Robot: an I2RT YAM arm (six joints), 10 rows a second.
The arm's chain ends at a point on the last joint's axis. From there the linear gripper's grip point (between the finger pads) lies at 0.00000 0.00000 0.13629 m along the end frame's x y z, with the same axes.
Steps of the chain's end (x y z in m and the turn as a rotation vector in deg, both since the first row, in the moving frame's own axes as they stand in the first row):
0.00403 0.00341 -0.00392 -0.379 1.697 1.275
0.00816 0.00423 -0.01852 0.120 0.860 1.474
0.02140 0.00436 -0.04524 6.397 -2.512 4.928
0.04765 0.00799 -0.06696 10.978 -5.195 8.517
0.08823 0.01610 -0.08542 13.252 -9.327 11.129
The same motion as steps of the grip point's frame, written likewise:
0.00806 0.00436 -0.00398 -0.379 1.697 1.275
0.01021 0.00397 -0.01854 0.120 0.860 1.474
0.01610 -0.01106 -0.04622 6.397 -2.512 4.928
0.03736 -0.01875 -0.07000 10.978 -5.195 8.517
0.06951 -0.01694 -0.09082 13.252 -9.327 11.129

